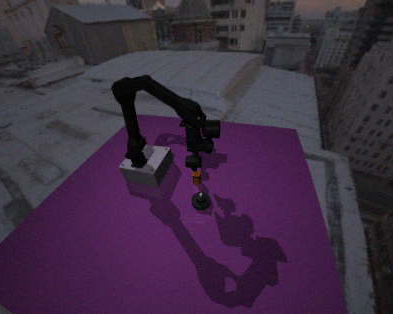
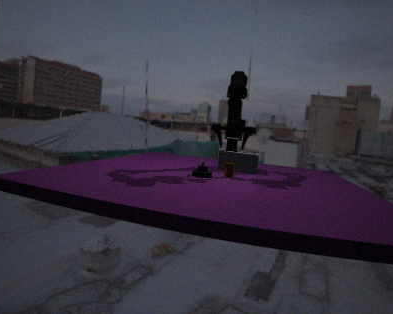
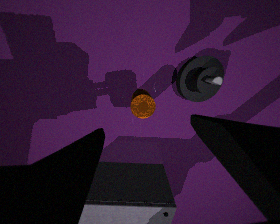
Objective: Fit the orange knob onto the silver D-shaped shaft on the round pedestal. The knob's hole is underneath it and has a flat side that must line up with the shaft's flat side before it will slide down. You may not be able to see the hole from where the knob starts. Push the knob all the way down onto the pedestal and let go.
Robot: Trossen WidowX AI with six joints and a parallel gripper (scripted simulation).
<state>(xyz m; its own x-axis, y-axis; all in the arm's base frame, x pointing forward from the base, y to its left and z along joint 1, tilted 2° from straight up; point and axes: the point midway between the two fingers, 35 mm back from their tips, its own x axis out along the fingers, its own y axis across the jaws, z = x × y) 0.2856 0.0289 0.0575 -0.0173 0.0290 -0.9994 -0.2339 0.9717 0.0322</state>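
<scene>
The orange knob lies 80 mm below my gripper tip. Round my gripper tip: round dark pedestal (50 mm ahead, 110 mm to the right, 90 mm below).
</scene>
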